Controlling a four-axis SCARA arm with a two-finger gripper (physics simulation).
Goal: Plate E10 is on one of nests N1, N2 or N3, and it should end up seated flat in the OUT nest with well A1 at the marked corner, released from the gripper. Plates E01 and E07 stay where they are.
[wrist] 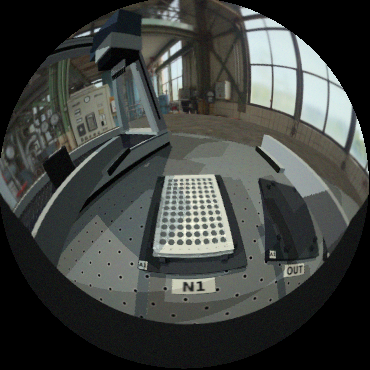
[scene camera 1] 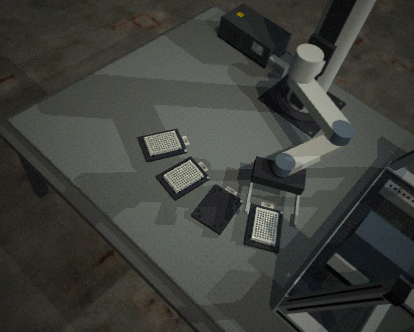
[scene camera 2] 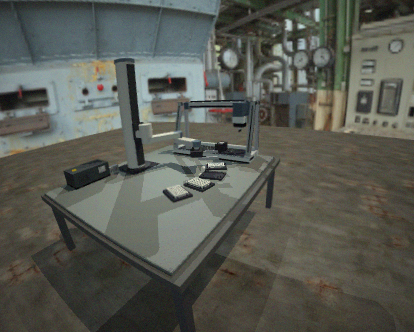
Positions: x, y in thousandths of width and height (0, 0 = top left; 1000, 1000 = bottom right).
Labels:
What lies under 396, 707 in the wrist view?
A dark N1 nest.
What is my gripper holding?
Nothing.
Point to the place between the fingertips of my gripper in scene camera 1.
653, 661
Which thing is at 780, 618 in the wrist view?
A black OUT nest.

